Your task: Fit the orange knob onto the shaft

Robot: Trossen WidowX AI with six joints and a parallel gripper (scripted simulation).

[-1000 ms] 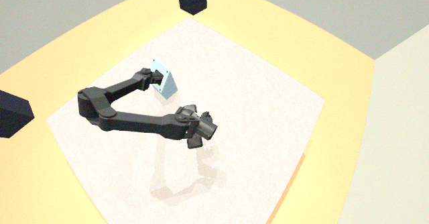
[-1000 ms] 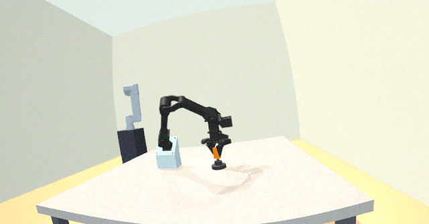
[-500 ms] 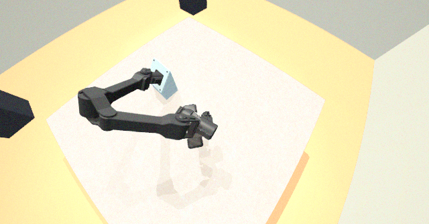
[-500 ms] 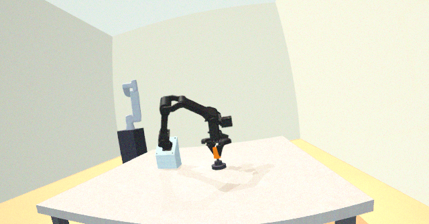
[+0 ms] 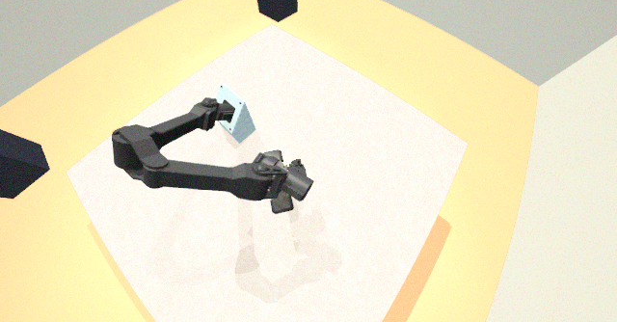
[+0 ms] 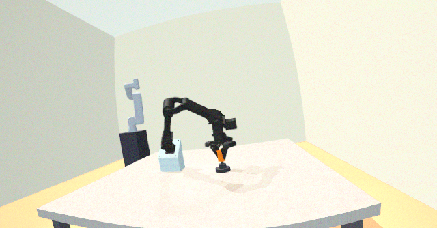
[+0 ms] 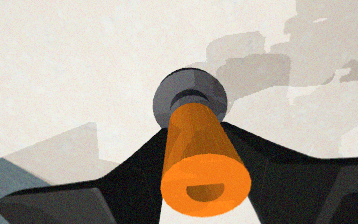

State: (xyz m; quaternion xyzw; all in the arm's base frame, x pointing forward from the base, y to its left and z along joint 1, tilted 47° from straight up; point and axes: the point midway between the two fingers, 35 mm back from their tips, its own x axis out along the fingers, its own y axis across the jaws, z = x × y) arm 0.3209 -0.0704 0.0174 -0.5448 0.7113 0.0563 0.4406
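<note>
Now: gripper tip 2 cm below the orange knob. The rest, counted from my gripper tip: pedestal with shaft: 4 cm below.
</note>
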